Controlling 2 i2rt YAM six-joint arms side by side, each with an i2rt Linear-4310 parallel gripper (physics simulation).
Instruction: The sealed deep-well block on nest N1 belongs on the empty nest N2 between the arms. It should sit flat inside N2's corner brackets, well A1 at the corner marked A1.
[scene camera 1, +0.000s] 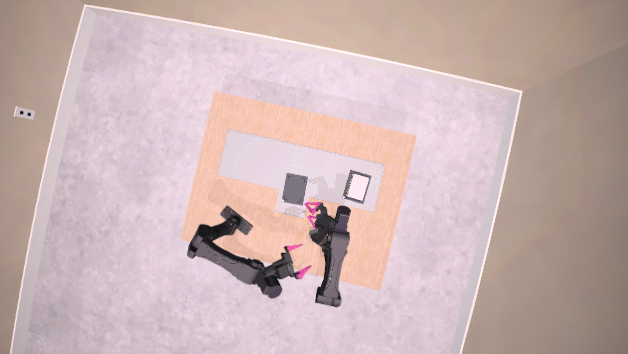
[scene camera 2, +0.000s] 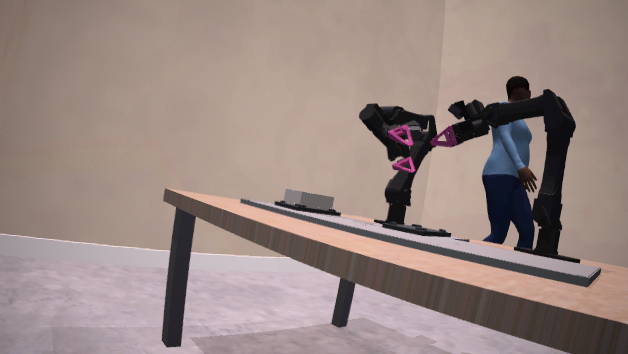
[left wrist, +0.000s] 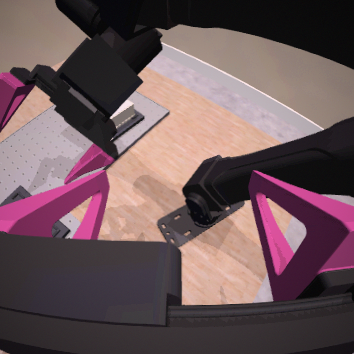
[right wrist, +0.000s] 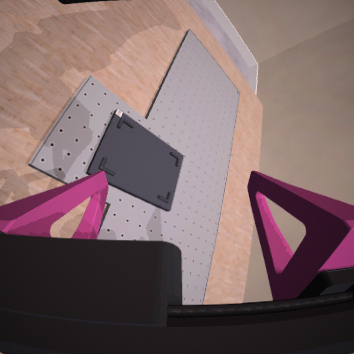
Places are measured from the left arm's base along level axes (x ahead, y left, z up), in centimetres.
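Where they show: left gripper, between the fingertips: (scene camera 1: 307, 254) (scene camera 2: 431, 142) (left wrist: 178, 178); right gripper, between the fingertips: (scene camera 1: 306, 209) (scene camera 2: 412, 159) (left wrist: 30, 160) (right wrist: 177, 178); left arm's base, origin of its link: (scene camera 1: 236, 220) (scene camera 2: 545, 256); right arm's base, origin of its link: (left wrist: 202, 213).
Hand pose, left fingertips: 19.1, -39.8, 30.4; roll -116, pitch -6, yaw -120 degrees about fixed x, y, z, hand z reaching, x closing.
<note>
Things, the pixels of their centre, and the offset from my left fingertips, as dx, dy, dz. "*": a spot on its surface instead. Level surfaces: height alone.
- sealed deep-well block, middle of its body: (left wrist: 105, 105) (scene camera 2: 309, 200) (scene camera 1: 357, 187) +38.2, -2.9, -25.9
- empty dark nest N2, middle of its body: (right wrist: 143, 162) (left wrist: 20, 228) (scene camera 2: 418, 229) (scene camera 1: 294, 189) +16.1, +23.8, -28.3
- small white marker, a spot on its surface: (right wrist: 119, 113) * +7.0, +25.2, -27.9
- grey perforated plate, height of its surface: dz -29.1
- wooden table, height of its surface: dz -30.4
The sealed deep-well block (scene camera 1: 358, 186) (scene camera 2: 308, 199) (left wrist: 123, 112) is a pale box with a white top, sitting on the dark nest N1 (scene camera 1: 354, 200) at the right of scene camera 1. The empty dark nest N2 (scene camera 1: 295, 189) (scene camera 2: 415, 229) (right wrist: 137, 157) shows four corner brackets and a small white marker (right wrist: 119, 113) at one corner. My left gripper (scene camera 1: 306, 256) (scene camera 2: 434, 143) (left wrist: 178, 178) is open and empty, in the air away from both nests. My right gripper (scene camera 1: 311, 214) (scene camera 2: 407, 152) (right wrist: 177, 178) is open and empty, raised beside N2.
Both nests rest on a grey perforated plate (scene camera 1: 255, 155) (scene camera 2: 500, 252) (right wrist: 200, 110) on the wooden table (scene camera 1: 280, 117). The right arm's forearm and wrist stand close to the left gripper and partly cover the view in the left wrist camera. A person (scene camera 2: 509, 145) stands behind the left arm.
</note>
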